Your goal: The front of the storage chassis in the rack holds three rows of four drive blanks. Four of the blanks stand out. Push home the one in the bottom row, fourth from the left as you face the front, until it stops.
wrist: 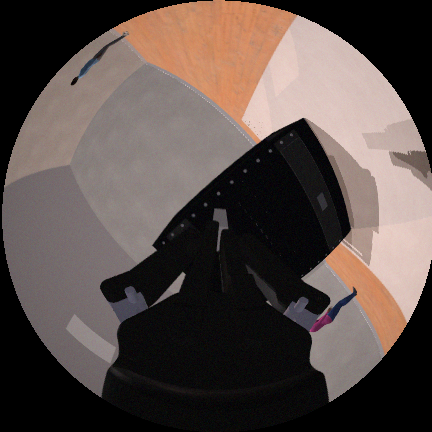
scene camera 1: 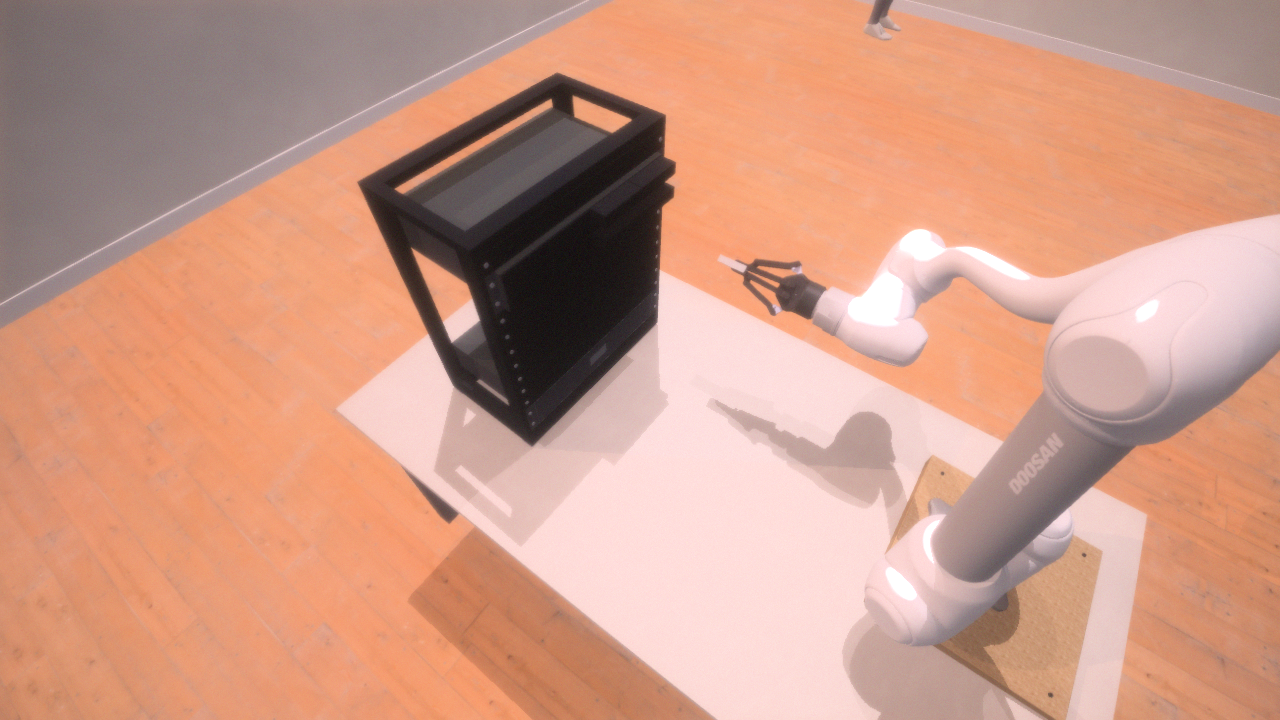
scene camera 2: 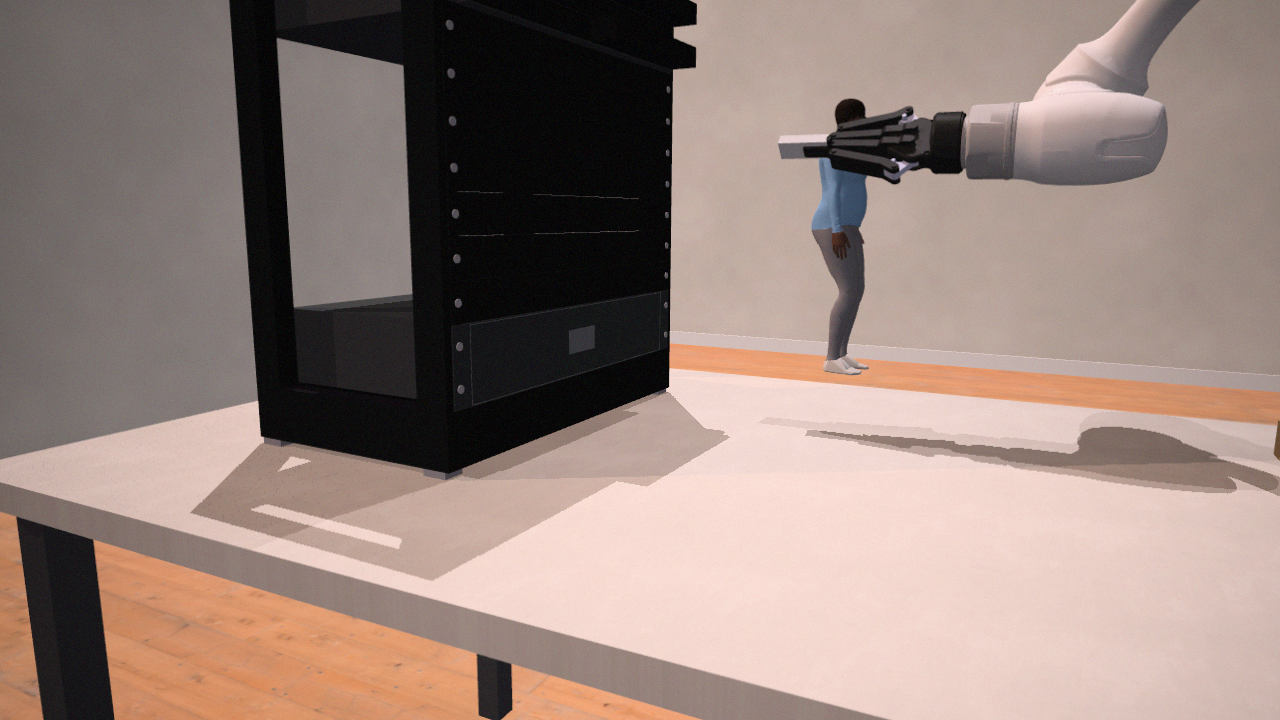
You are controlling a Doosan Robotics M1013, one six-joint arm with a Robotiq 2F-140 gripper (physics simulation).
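Frame: origin at the arm's base, x ahead, y left, z up, level; millimetres.
Seen in the pictures: gripper, fingertip midpoint: (wrist: 218, 217) (scene camera 1: 720, 258) (scene camera 2: 780, 147).
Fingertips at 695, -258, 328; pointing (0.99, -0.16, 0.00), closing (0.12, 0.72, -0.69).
Note:
A point is followed by its place in that frame, as x, y, z.
The black rack (scene camera 1: 508, 362) {961, 174, 303} (scene camera 2: 429, 223) {976, 178, 227} (wrist: 238, 176) {867, -292, 259} stands upright on the table. The grey top of a unit (scene camera 1: 519, 170) {1079, -104, 525} shows inside its upper part. Dark bar-like shapes (scene camera 1: 633, 207) {863, -169, 466} jut from the upper front; they also show at the top in scene camera 2 (scene camera 2: 683, 55) {827, -231, 449}. The front is nearly black, so separate drive blanks, their rows and the bottom row's fourth blank cannot be told apart. My gripper (scene camera 1: 732, 264) {695, -258, 328} (scene camera 2: 803, 145) {695, -258, 328} (wrist: 218, 217) {695, -258, 328} is shut and empty, its pale tips pointing towards the rack. It hangs above the table, well apart from the rack front.
A dark grey panel with a small light label (scene camera 1: 597, 354) {912, -62, 85} (scene camera 2: 537, 347) {930, 29, 84} (wrist: 310, 187) {897, -134, 100} sits low in the rack. The white table (scene camera 1: 644, 501) {661, 182, -33} (scene camera 2: 760, 555) {628, 272, -34} (wrist: 340, 70) carries the rack and the arm's tan base board (scene camera 1: 1042, 644) {-168, 115, -10}. A person (scene camera 2: 839, 205) stands beyond the table.

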